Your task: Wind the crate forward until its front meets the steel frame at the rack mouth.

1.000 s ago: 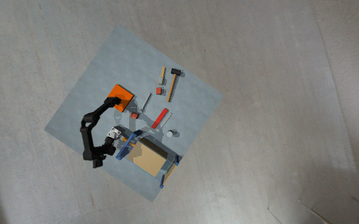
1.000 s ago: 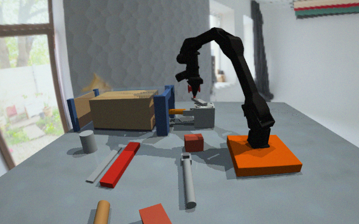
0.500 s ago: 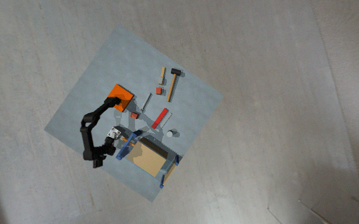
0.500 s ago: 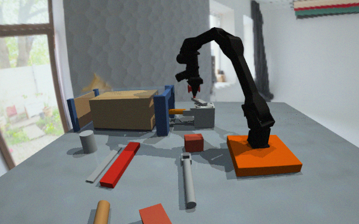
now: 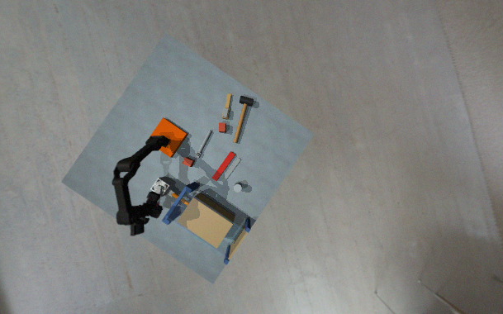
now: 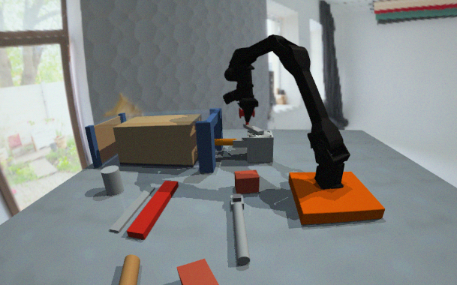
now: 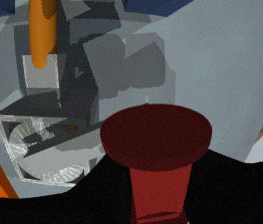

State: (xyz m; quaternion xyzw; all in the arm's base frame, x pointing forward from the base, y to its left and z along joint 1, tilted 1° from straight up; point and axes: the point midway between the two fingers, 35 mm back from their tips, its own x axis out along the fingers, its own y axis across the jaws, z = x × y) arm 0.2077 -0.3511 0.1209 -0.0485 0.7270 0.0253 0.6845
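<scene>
The red knob is 20 mm above my gripper tip. Round my gripper tip: grey crank handle (10 mm behind, 40 mm to the left, 10 mm below); then grey winch (60 mm behind, 80 mm to the left, 80 mm below); then frame (120 mm ahead, 80 mm to the left, 10 mm below).
</scene>
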